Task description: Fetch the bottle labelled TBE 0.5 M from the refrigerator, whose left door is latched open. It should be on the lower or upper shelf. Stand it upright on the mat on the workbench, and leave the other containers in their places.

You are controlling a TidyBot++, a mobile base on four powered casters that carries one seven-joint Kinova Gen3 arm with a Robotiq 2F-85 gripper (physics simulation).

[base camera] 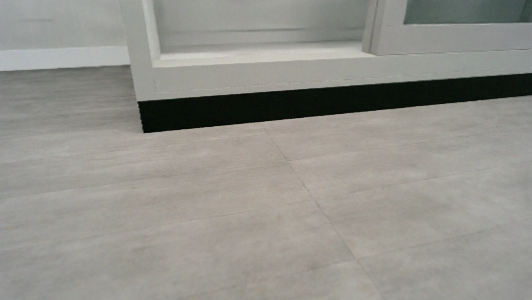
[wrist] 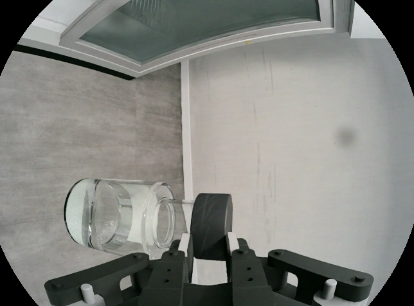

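Frame: origin at the arm's base, x back, y right, z up, level; centimetres.
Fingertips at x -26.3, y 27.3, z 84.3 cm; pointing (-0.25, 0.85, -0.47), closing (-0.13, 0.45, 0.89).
A point is followed by its place in that frame.
My gripper (wrist: 209,244) is shut on the black cap of a clear glass bottle (wrist: 109,215). In the wrist view the bottle shows sideways at the lower left, its base toward the floor side of the picture, so it hangs about upright from its cap. It holds pale contents; no lettering can be read. The refrigerator (base camera: 225,75) @[x -91.7, y -12.9, z -25.4 cm] (wrist: 102,58) has a pale frame and a black base strip. In the base view its left opening is uncovered, with a glass-paned door to the right. The bottle appears clear of the refrigerator. The workbench and the mat do not show.
In the wrist view a glass pane in a pale frame (wrist: 200,50) crosses the top, above the bottle. A pale wall (wrist: 310,190) fills the right, and grey floor (wrist: 75,125) (base camera: 225,225) @[x -49.6, y -7.5, z -39.7 cm] the left. In the base view the refrigerator's front corner stands left of centre, beyond the floor.
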